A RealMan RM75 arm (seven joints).
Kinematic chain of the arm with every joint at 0, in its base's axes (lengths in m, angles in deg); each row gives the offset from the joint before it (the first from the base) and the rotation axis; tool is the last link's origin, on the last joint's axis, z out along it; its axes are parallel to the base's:
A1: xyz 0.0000 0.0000 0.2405 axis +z
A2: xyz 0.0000 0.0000 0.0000 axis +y
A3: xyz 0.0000 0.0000 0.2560 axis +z
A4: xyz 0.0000 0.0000 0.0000 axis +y
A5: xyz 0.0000 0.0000 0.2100 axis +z
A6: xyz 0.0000 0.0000 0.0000 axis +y
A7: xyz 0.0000 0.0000 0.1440 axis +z
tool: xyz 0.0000 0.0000 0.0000
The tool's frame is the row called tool.
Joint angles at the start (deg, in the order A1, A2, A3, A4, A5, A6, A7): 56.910 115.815 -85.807 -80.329 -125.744 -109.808 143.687
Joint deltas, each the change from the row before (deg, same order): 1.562 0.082 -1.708 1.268 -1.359 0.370 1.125; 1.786 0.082 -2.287 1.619 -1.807 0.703 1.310; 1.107 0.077 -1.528 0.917 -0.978 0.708 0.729; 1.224 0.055 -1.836 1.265 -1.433 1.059 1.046; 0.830 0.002 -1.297 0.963 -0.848 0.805 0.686; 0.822 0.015 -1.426 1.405 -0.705 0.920 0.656; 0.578 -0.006 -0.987 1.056 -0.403 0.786 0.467; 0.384 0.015 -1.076 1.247 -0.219 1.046 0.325
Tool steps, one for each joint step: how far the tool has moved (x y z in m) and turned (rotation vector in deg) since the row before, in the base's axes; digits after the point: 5 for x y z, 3 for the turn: -0.00236 0.00117 -0.00572 0.419 -2.478 0.238; -0.00170 0.00186 -0.00721 0.839 -3.143 0.426; -0.00175 0.00101 -0.00487 0.584 -1.686 0.587; -0.00075 0.00235 -0.00565 1.187 -2.122 0.474; -0.00026 0.00171 -0.00386 0.792 -1.387 0.335; 0.00106 0.00183 -0.00465 0.659 -1.498 0.070; 0.00073 0.00154 -0.00331 0.516 -0.919 0.031; 0.00202 0.00150 -0.00408 0.392 -0.755 -0.113
